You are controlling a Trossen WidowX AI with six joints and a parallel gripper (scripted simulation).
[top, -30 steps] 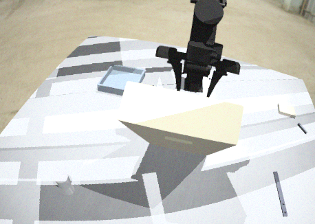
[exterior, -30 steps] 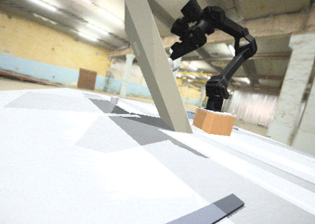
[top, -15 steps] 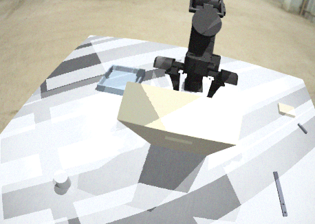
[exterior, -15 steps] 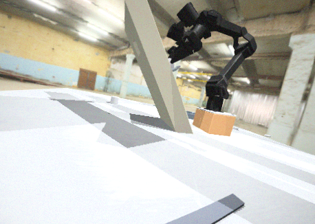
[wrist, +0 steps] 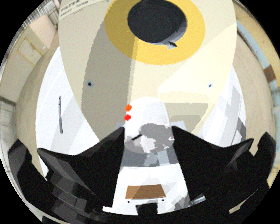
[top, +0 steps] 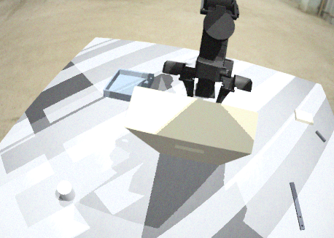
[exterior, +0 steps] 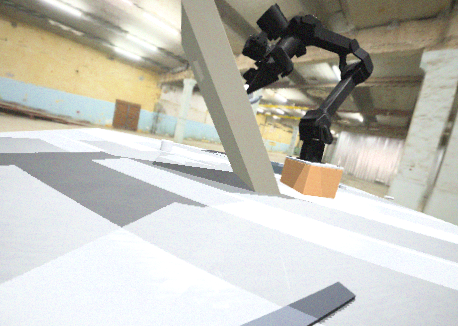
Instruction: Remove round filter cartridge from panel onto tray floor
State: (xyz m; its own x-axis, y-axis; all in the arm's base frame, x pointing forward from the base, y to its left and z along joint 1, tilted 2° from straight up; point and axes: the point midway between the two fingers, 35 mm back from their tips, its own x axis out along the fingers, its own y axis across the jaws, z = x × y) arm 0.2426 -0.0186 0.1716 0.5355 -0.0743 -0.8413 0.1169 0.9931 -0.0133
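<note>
My gripper tip is 35 cm past the blue-grey tray, 25 cm to the left of it and 21 cm above it. Round my gripper tip: round filter cartridge (right at my gripper tip); then short dark bar (54 cm to the left, 22 cm below, 22 cm behind); then cream block (48 cm to the left, 32 cm behind, 22 cm below).
</note>
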